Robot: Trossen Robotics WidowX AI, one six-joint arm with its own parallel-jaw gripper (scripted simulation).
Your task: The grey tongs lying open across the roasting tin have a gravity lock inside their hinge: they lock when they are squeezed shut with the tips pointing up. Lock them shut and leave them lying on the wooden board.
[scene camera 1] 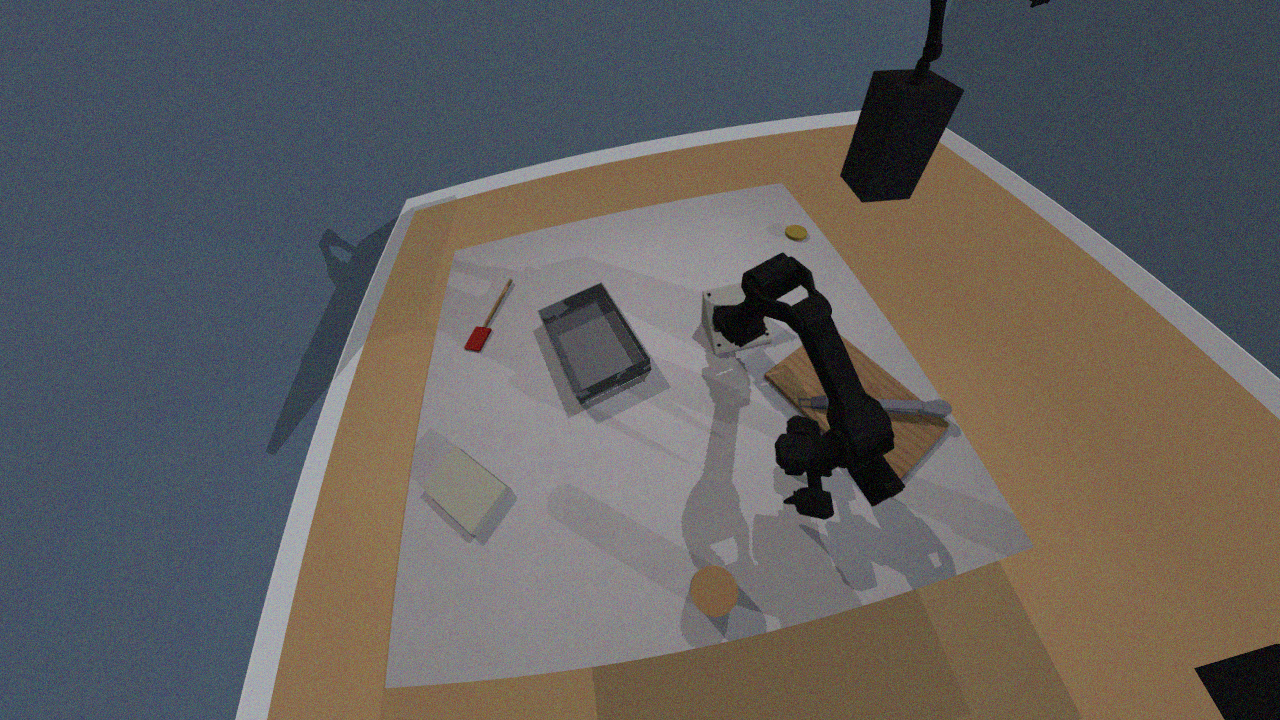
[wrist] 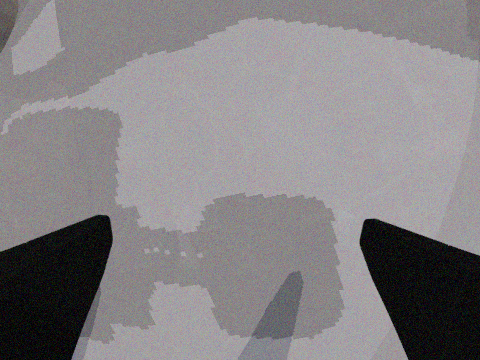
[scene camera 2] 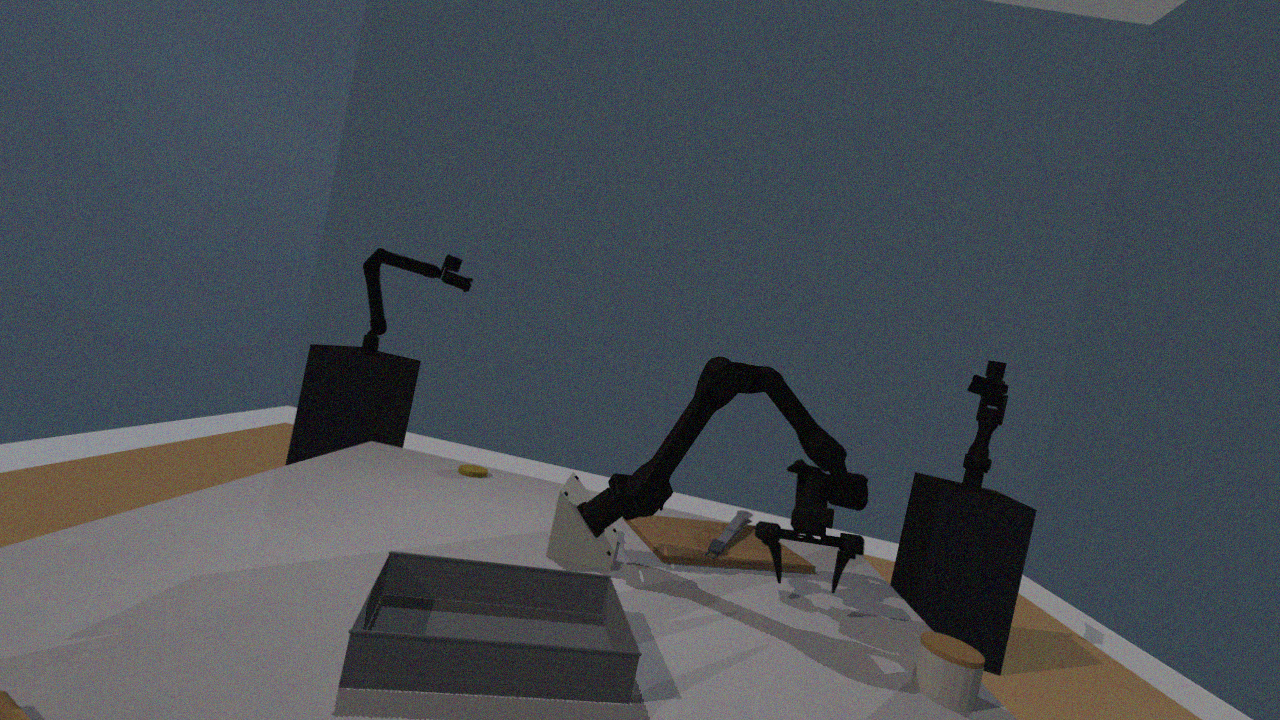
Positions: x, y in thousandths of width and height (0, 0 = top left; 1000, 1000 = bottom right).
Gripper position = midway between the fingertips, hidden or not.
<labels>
My gripper shows in scene camera 1 (612, 667), in the wrist view (499, 646) and in scene camera 2 (629, 817).
</labels>
